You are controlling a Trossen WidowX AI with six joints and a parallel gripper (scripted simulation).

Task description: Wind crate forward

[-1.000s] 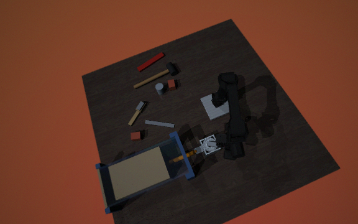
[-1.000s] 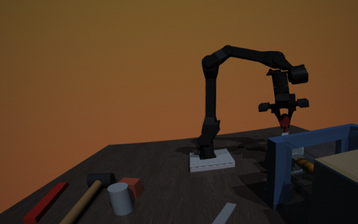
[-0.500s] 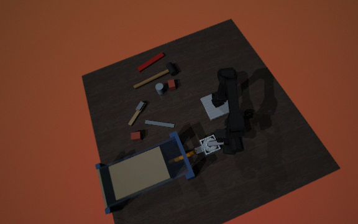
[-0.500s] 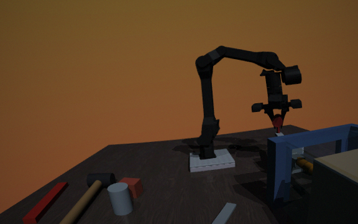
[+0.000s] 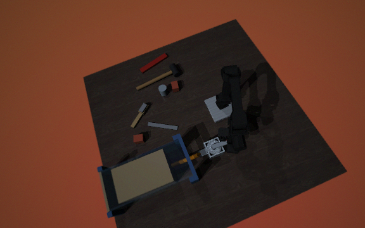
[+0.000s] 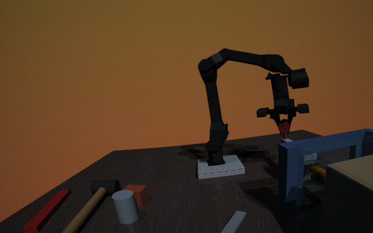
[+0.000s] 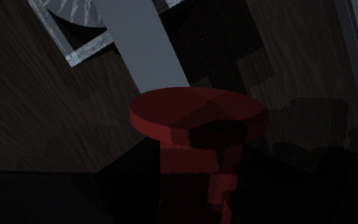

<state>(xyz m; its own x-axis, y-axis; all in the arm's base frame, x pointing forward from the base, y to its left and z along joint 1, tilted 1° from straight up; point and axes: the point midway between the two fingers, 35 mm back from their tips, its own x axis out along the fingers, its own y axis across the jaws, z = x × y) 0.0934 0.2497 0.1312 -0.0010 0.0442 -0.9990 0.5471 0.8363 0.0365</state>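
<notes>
The winch handle is 40 mm ahead of my gripper tip and 10 mm below it. Round my gripper tip: red knob (20 mm above); blue steel frame (260 mm ahead, 20 mm to the right, 10 mm below); winch (90 mm below, 80 mm ahead, 20 mm to the right).
</notes>
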